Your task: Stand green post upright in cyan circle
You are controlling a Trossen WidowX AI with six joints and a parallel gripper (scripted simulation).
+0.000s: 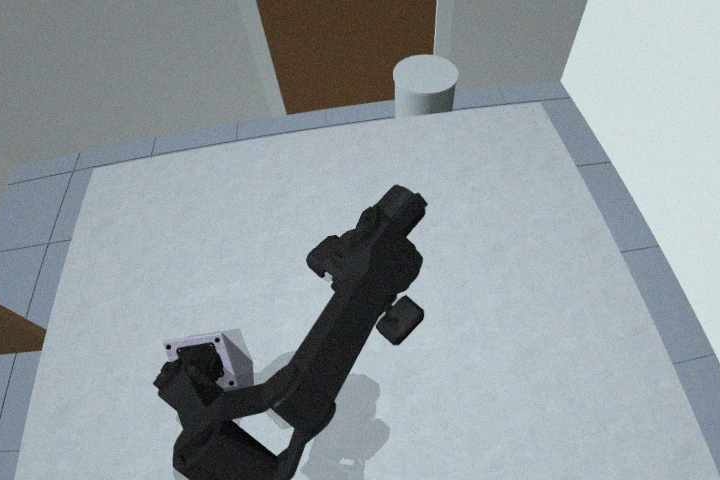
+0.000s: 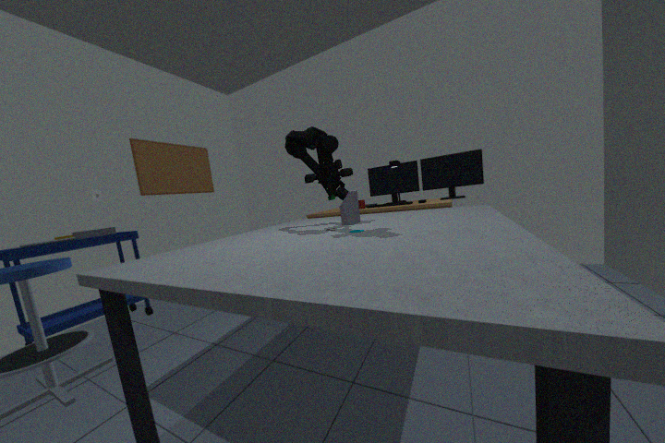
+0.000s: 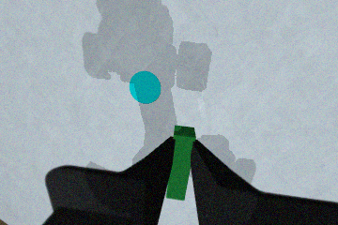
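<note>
The cyan circle is 150 mm below my gripper tip, 70 mm to the left of it and 30 mm behind it. Also, from my gripper tip: green post: 20 mm behind, 10 mm to the right.
</note>
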